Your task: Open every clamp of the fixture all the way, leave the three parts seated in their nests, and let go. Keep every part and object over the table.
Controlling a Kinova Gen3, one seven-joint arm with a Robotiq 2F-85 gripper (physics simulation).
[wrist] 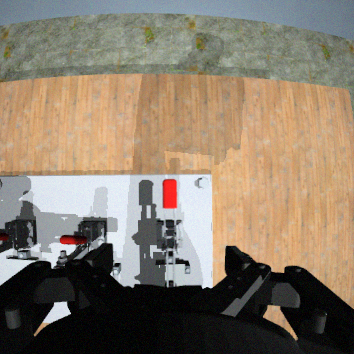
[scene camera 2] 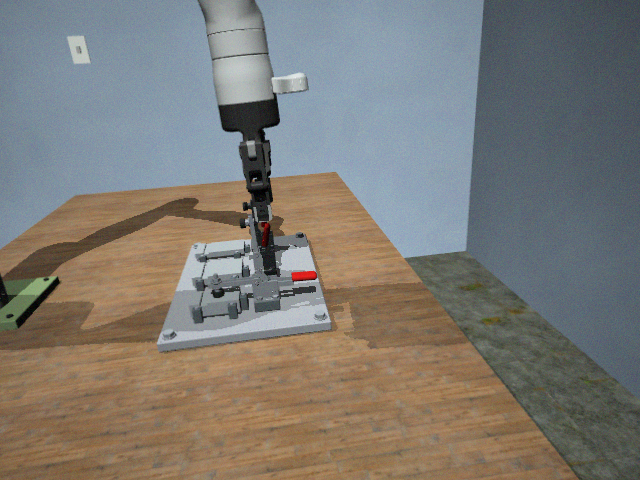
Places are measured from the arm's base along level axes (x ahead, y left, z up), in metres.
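Pixels of known places: gripper, fingertip midpoint: (wrist: 168,257) (scene camera 2: 265,211).
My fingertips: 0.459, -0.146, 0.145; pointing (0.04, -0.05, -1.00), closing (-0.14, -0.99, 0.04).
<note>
Ahead of a thing's pixels: the offset from my fingertips to its middle, as dx, dy, dz. "spot": to the spot under its first point. Level surfaces: height alone.
The fixture's pale base plate (scene camera 2: 294,322) (wrist: 55,192) lies on the table. The nearest clamp's red handle {spot: +0.044, -0.015, -0.099} (scene camera 2: 303,275) (wrist: 170,194) lies out flat, its arm down over the nearest grey part {-0.085, +0.005, -0.129} (scene camera 2: 219,305). The other two clamps stand with arms raised; one red handle {spot: +0.004, +0.098, -0.072} (scene camera 2: 265,235) is upright in the scene view, and their handles, the middle one {spot: +0.008, +0.098, -0.057} (wrist: 73,240) and the far one {spot: +0.013, +0.207, -0.088} (wrist: 3,236), show at left in the wrist view. The middle part {-0.079, +0.115, -0.132} (scene camera 2: 222,267) and far part {-0.073, +0.225, -0.134} (scene camera 2: 224,250) sit in their nests. My gripper (scene camera 2: 262,218) (wrist: 168,257) is open and empty, above the fixture, its fingers either side of the flat-handled clamp's line in the wrist view.
A green bar-shaped object (scene camera 2: 32,303) with a dark upright stands on the table {dz -0.160} (scene camera 2: 268,403) (wrist: 280,130) at the left edge of the scene view. Bolt heads stick up at the plate's corners. The table's edge drops to the floor (scene camera 2: 516,330) (wrist: 100,47) beyond the handle side.
</note>
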